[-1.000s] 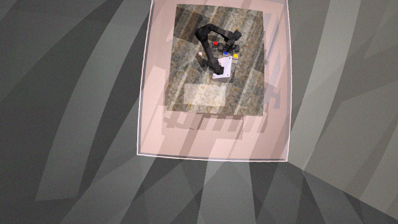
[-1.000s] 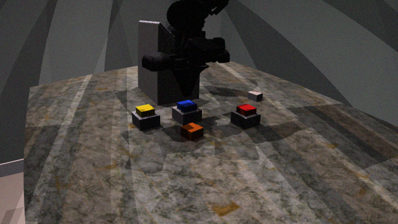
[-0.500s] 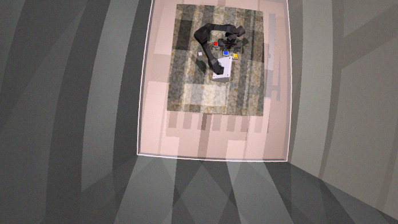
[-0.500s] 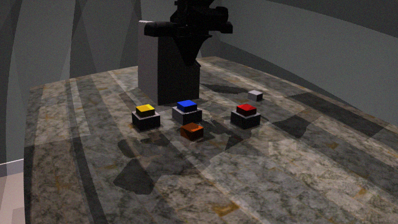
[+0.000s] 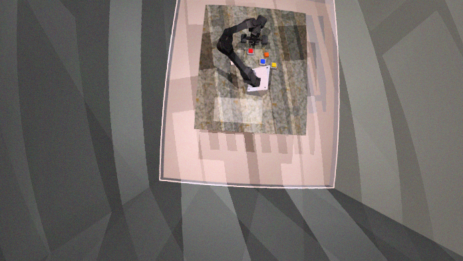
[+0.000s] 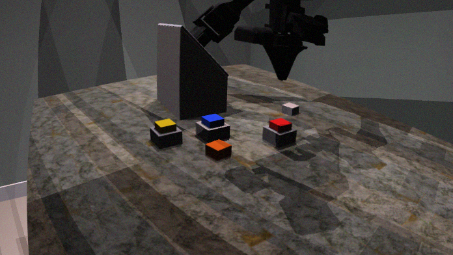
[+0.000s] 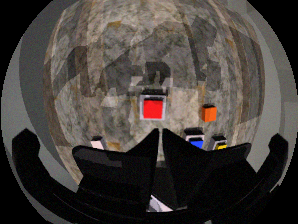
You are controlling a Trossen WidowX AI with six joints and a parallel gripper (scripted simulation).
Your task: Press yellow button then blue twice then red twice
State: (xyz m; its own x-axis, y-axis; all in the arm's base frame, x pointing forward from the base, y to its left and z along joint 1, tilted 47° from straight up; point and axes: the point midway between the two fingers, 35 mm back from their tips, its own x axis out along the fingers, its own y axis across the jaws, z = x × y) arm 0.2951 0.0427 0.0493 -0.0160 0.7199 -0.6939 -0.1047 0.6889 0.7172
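Right now the red button is 90 mm below my gripper tip and 10 mm to the left of it. From my gripper tip the other things lie so: blue button 100 mm to the right, 90 mm below, 70 mm behind; orange block 130 mm to the right, 110 mm below; small white block 130 mm to the left, 120 mm behind, 110 mm below.
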